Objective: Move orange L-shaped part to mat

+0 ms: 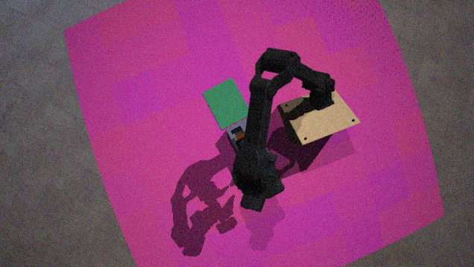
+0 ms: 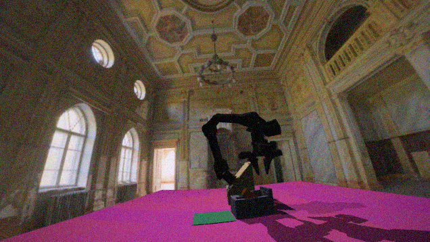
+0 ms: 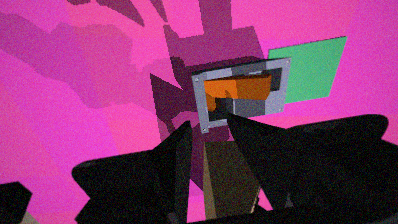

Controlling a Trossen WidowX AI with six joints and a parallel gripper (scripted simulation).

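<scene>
Now: the orange l-shaped part 4 cm to the right of my gripper tip and 10 cm below it. From my gripper tip the other things lie so: green mat 1 cm ahead, 22 cm to the right, 16 cm below.
</scene>
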